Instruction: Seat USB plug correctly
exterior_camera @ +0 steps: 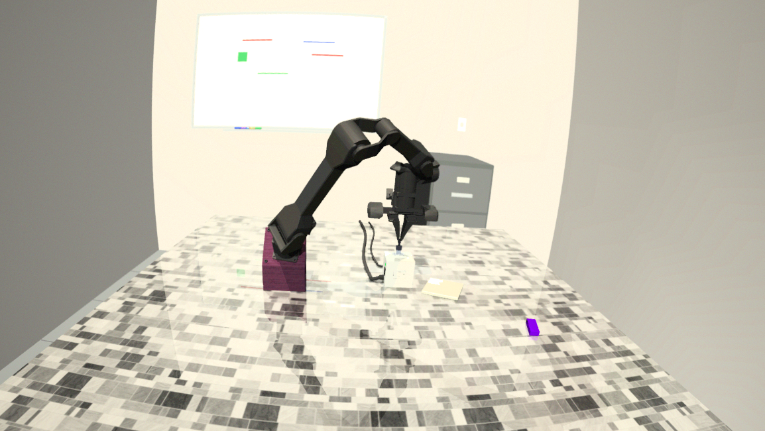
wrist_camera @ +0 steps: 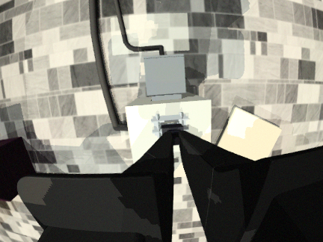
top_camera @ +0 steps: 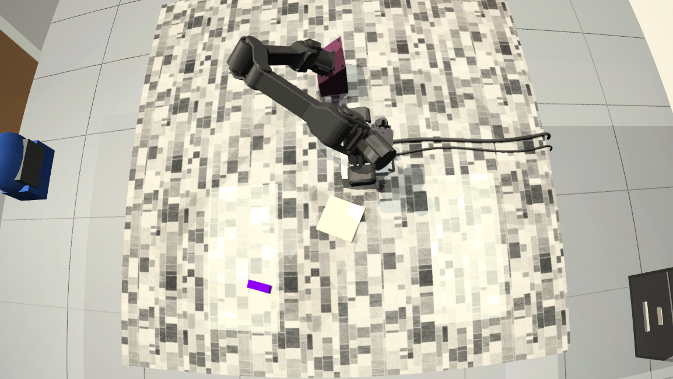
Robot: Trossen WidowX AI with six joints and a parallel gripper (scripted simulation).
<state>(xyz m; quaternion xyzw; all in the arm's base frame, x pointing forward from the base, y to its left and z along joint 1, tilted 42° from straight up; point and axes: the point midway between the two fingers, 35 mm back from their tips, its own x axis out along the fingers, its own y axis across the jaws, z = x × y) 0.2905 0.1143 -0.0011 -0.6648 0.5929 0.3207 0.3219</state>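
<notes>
The dark USB plug is 20 mm below my gripper tip. Round my gripper tip: flat white pad (130 mm ahead, 70 mm to the right, 110 mm below); purple block (310 mm ahead, 290 mm to the right, 110 mm below).
</notes>
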